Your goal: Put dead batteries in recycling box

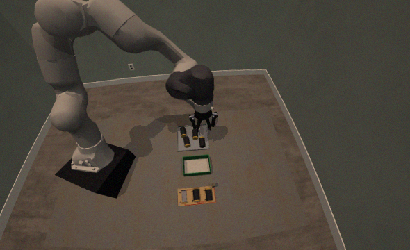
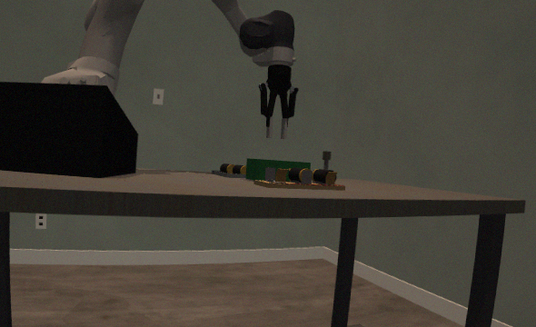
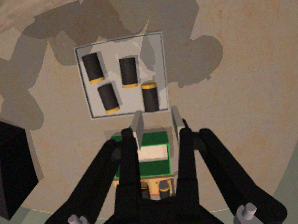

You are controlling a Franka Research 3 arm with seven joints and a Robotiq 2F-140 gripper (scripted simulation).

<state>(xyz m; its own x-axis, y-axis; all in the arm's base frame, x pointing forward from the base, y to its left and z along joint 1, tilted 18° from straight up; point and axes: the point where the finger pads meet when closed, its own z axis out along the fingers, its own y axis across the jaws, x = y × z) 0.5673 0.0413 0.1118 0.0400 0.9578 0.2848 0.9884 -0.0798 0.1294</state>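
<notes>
The grey tray is 7 cm behind my hand, 5 cm to the left of it and 16 cm below it. Round my hand: holder: 9 cm behind, 31 cm to the right, 15 cm below; then green recycling box: 7 cm behind, 15 cm to the right, 15 cm below; then bulb: 28 cm to the right, 8 cm below.
</notes>
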